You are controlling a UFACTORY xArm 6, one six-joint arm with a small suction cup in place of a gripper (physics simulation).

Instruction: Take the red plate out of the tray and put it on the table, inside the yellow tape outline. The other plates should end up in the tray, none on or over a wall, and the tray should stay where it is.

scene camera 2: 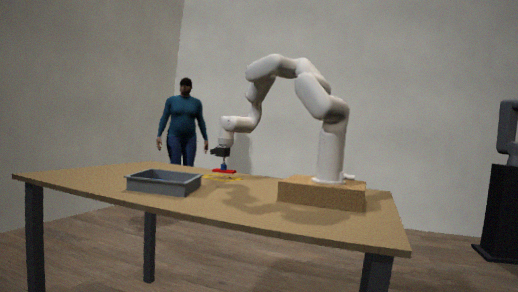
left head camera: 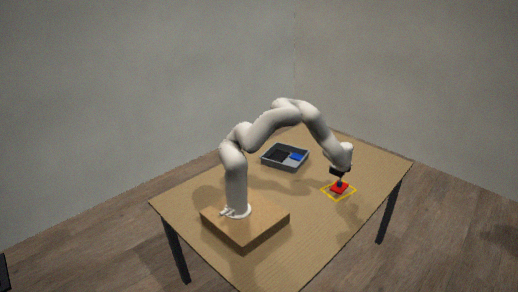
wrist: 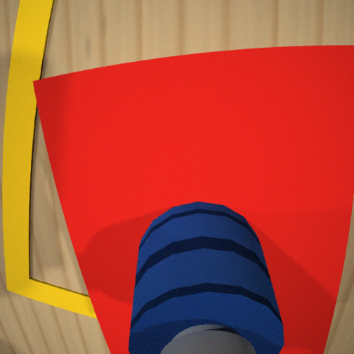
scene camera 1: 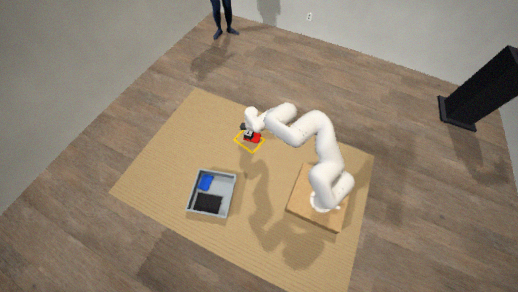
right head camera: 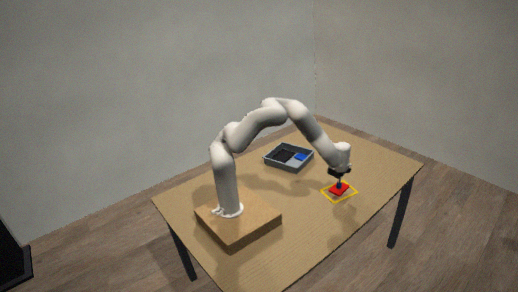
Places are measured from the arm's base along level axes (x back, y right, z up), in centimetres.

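Pixels of known places: end effector, tool point: (scene camera 2: 223, 172) (left head camera: 338, 187) (right head camera: 338, 188); arm's base, origin of the base link: (scene camera 2: 328, 182) (left head camera: 237, 210) (right head camera: 230, 209).
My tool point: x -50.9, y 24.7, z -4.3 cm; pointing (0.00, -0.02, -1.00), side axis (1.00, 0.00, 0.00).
Ahead of a thing's pixels: the offset from my tool point to its top centre. Level surfaces: height alone.
My suction cup (left head camera: 339, 184) (right head camera: 339, 185) (scene camera 2: 223, 167) (wrist: 205, 270) is blue and holds the flat red plate @[dy +0.4, dx +0.4, dz +1.1 cm] (left head camera: 338, 190) (right head camera: 339, 191) (scene camera 1: 256, 137) (scene camera 2: 231, 171) (wrist: 200, 125) from above. The plate hangs level, a little above the table, over the yellow tape outline (left head camera: 346, 195) (right head camera: 346, 197) (scene camera 1: 243, 146) (wrist: 17, 150). The cup hides part of the plate in the wrist view. The grey tray @[dy -41.7, dx -6.1, dz +2.2 cm] (left head camera: 277, 166) (right head camera: 281, 166) (scene camera 1: 231, 195) (scene camera 2: 160, 187) holds a blue plate @[dy -37.2, dx -13.4, dz -1.5 cm] (left head camera: 296, 156) (right head camera: 300, 156) (scene camera 1: 205, 182) and a black plate @[dy -47.4, dx -6.4, dz -1.4 cm] (left head camera: 278, 155) (right head camera: 283, 155) (scene camera 1: 208, 203), apart from each other.
The arm's base stands on a wooden block (left head camera: 265, 231) (right head camera: 255, 231) (scene camera 1: 315, 220) (scene camera 2: 320, 194) on the table @[dz -2.8 cm] (left head camera: 300, 240) (scene camera 1: 155, 165). A person (scene camera 2: 184, 115) stands behind the table. A black stand (scene camera 1: 477, 90) (scene camera 2: 501, 210) is on the floor away from the table.
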